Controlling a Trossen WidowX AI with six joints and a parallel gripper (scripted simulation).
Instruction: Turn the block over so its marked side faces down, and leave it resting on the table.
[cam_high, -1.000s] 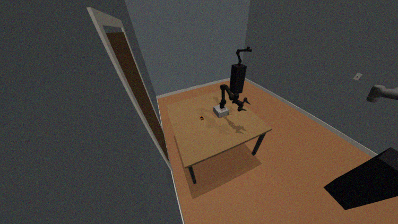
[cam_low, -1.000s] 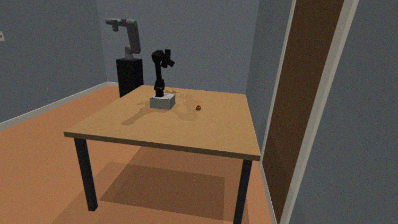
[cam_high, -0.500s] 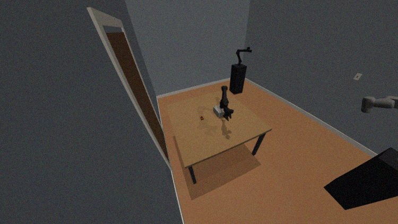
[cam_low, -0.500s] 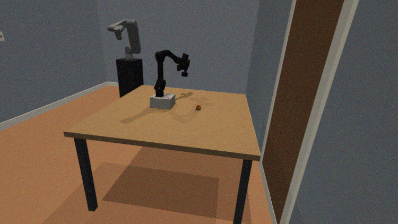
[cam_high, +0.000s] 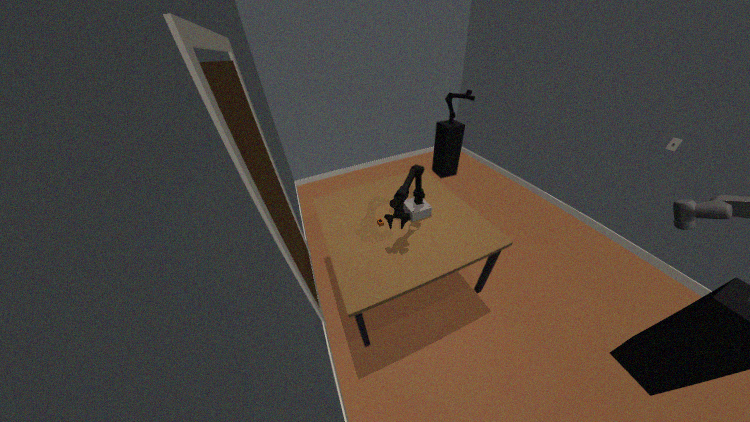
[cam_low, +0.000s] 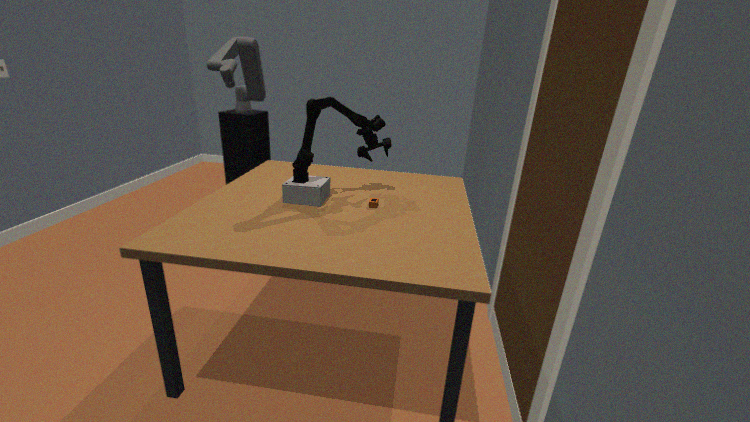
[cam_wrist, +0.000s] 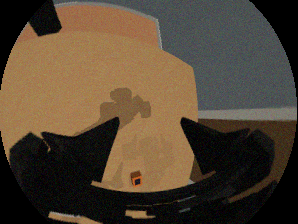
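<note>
Now: gripper tip 270 mm to the left of the orange block, 150 mm above it and 40 mm short of it.
</note>
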